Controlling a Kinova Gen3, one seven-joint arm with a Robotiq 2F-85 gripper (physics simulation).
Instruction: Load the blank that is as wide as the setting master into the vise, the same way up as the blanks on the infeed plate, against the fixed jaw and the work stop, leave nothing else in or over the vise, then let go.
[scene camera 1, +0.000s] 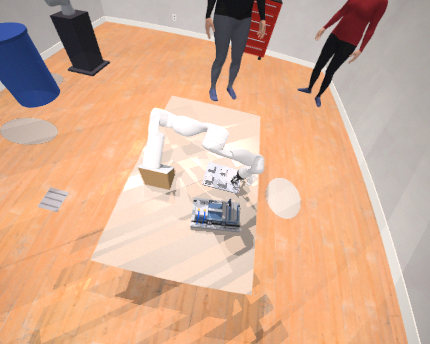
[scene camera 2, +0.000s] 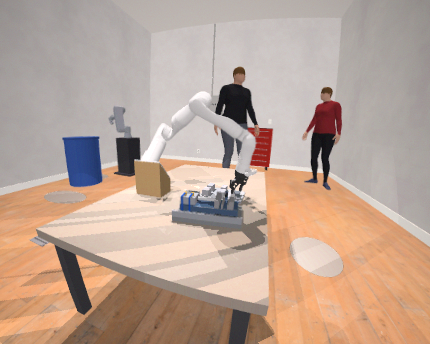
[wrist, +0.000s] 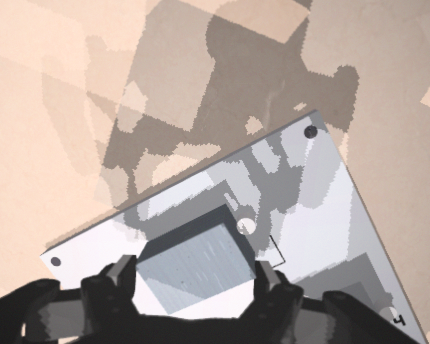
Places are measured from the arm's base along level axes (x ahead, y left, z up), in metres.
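Pixels of known places: gripper, between the fingertips: (scene camera 1: 234, 178) (scene camera 2: 236, 192) (wrist: 195, 275); arm's base, origin of its link: (scene camera 1: 152, 166) (scene camera 2: 148, 166).
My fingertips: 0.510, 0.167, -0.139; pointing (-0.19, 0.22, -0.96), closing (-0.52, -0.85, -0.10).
Observation:
Ahead of a thing's pixels: the offset from my fingertips to its middle, as dx, dy, dz. "spot": to the spot under its first point. Level surfaces: height alone.
My gripper (scene camera 1: 238, 179) (scene camera 2: 238, 191) (wrist: 195, 275) is shut on a grey, brushed-metal blank {+0.004, -0.002, -0.008} (wrist: 197, 262) at a corner of the infeed plate {-0.083, -0.003, -0.024} (wrist: 325, 227) (scene camera 1: 219, 186). In the wrist view its fingers touch two opposite sides of the blank, which sits at or just over the plate, turned relative to the fingers. Other grey blanks are on the plate in the scene 1 view. The vise {-0.065, -0.283, +0.021} (scene camera 1: 216, 214) (scene camera 2: 207, 218) stands beside the plate, with blue and grey parts on a grey base. Which piece is the setting master is too small to tell.
A light table {dz -0.028} (scene camera 1: 165, 240) (scene camera 2: 165, 242) carries everything. The arm's brown base block (scene camera 1: 157, 178) (scene camera 2: 152, 179) stands to the left. The infeed plate has a pale round pin {+0.009, -0.035, -0.016} (wrist: 245, 226) beside the blank and a dark corner hole {spot: +0.039, -0.087, -0.020} (wrist: 310, 132). Two people stand beyond the table.

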